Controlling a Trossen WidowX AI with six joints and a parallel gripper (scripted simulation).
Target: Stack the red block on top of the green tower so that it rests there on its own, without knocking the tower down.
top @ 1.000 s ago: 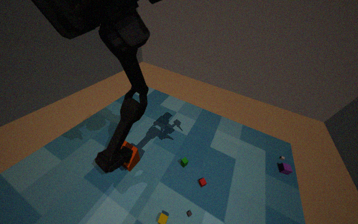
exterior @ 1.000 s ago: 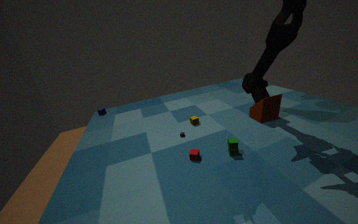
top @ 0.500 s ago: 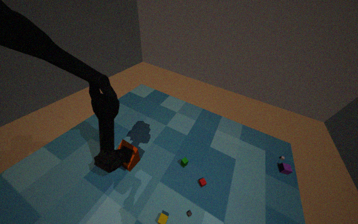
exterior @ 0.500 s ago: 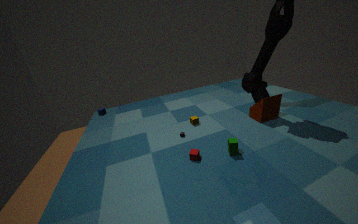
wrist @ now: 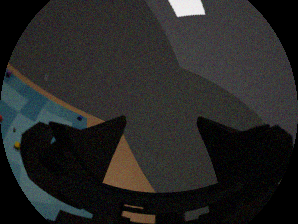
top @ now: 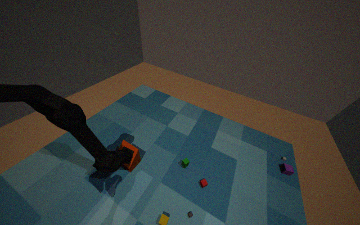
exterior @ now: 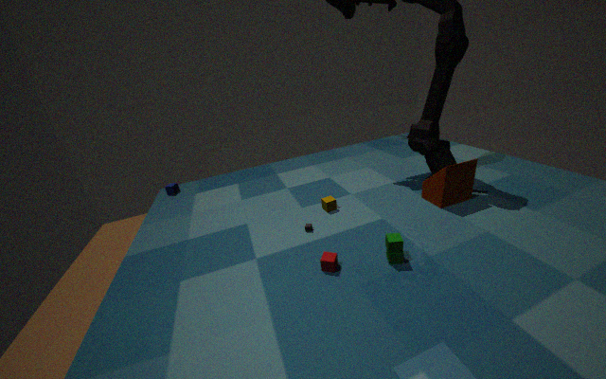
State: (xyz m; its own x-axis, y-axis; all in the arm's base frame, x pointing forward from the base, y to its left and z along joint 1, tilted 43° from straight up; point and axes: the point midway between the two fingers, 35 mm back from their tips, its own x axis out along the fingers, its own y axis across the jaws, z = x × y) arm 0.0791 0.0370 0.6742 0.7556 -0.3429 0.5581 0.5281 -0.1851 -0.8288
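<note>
Right now my gripper tip is 60 cm above the red block, 54 cm to the right of it and 32 cm short of it. Also, from my gripper tip: green block (58 cm to the left, 57 cm below, 20 cm ahead); then yellow block (60 cm below, 33 cm to the left, 22 cm ahead); then dark cube (60 cm below, 39 cm to the left, 31 cm ahead).
</note>
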